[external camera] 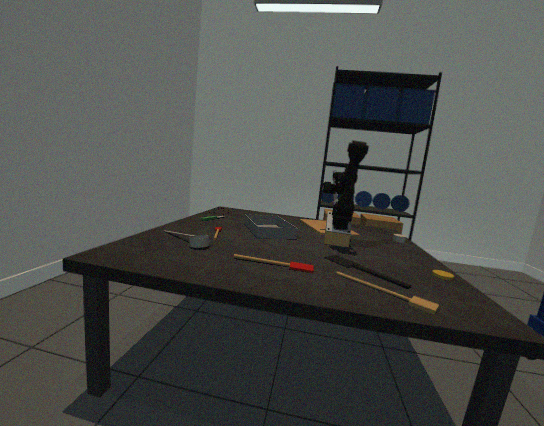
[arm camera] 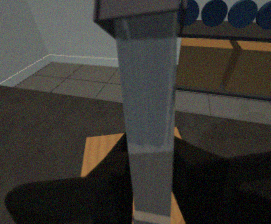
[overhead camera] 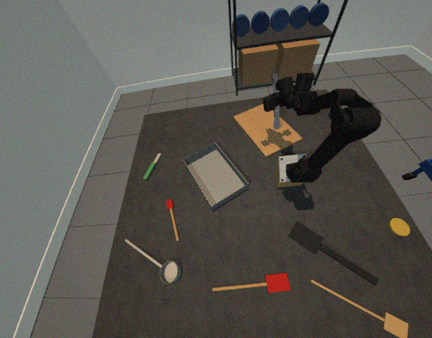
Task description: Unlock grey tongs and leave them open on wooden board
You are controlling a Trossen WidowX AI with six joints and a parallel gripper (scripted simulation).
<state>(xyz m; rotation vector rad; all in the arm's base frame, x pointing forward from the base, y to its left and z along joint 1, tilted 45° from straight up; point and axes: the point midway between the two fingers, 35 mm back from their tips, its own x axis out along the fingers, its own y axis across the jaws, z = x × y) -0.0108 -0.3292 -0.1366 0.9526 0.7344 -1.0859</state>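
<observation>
Now: gripper tip 22 cm above the wooden board. Also, from my gripper tip: metal roasting tin 34 cm ahead, 27 cm to the left, 20 cm below; yellow disc 65 cm to the left, 36 cm behind, 22 cm below; black spatula 67 cm to the left, 22 cm below, 5 cm behind.
</observation>
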